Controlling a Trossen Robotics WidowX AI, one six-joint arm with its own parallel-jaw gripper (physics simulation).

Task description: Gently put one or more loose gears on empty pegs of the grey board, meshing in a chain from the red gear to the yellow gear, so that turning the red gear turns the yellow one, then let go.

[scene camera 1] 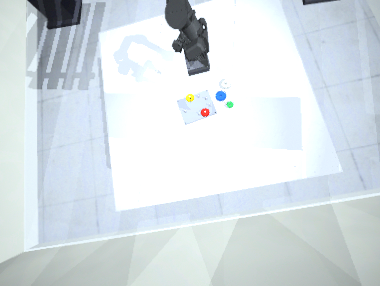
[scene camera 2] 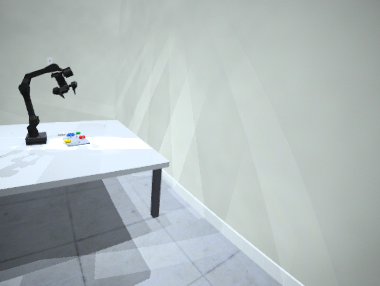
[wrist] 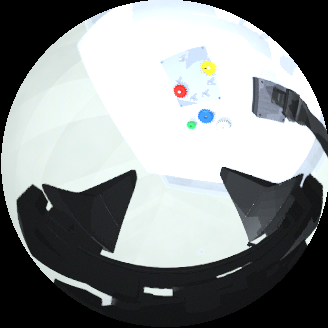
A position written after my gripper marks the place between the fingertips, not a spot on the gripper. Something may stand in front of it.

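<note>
A grey board is visible at [scene camera 1: 193,108], and the wrist view also shows the board [wrist: 188,72]. My gripper [scene camera 1: 208,59], visible in the wrist view as well, my gripper [wrist: 179,172], is open and holds nothing.
</note>
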